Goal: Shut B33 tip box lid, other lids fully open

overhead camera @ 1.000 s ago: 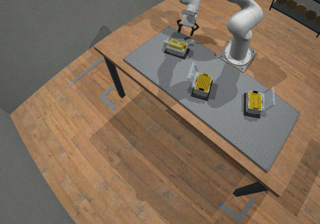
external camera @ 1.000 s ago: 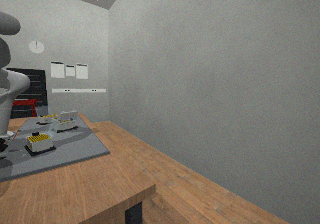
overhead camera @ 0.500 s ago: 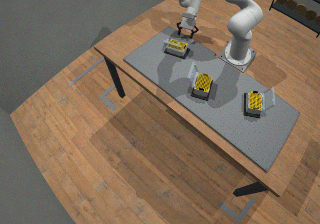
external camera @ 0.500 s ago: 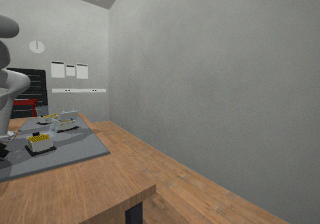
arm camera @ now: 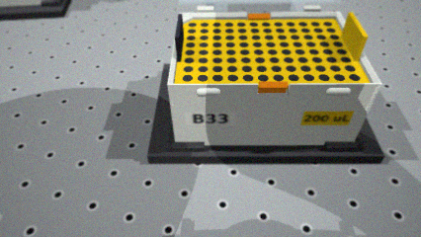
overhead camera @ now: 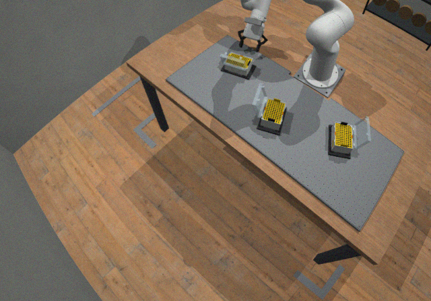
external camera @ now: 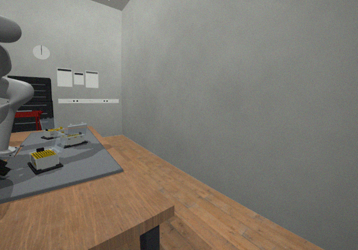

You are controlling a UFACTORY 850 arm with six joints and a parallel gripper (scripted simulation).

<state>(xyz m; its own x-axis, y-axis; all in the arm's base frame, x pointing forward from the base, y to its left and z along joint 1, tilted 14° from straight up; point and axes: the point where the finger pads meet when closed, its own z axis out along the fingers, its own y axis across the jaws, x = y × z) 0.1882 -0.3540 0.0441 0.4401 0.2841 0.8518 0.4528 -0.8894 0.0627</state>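
Now: the tip box lid 180 mm ahead of my hand, 90 mm to the left of it and 70 mm above it.
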